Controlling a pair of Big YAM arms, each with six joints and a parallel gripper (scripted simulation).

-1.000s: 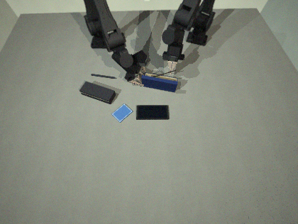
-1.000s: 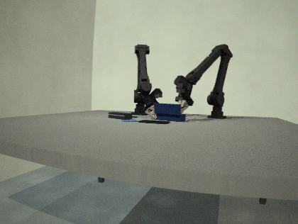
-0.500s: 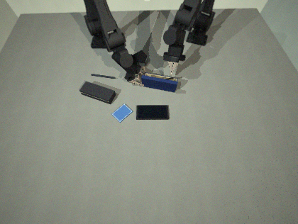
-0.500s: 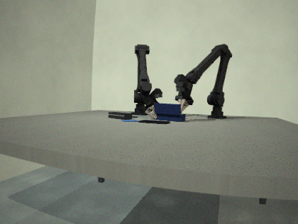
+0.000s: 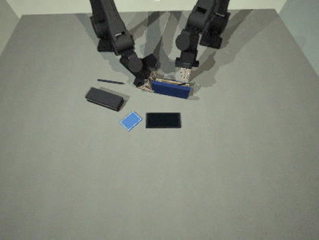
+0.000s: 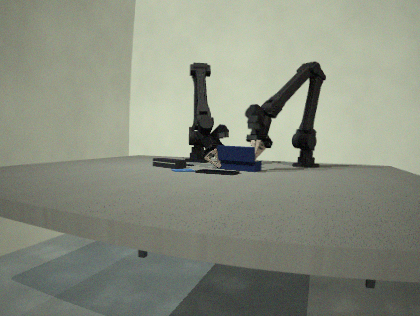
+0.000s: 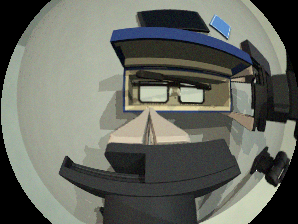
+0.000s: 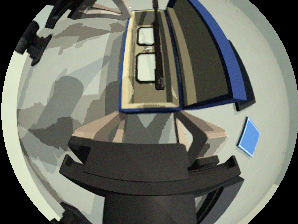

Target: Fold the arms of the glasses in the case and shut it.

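Right now my left hand is 40 mm short of the glasses case, 60 mm to the left of it and 10 mm above it. The rest, counted from my left hand: black box 50 mm ahead, 370 mm to the right, 30 mm below.
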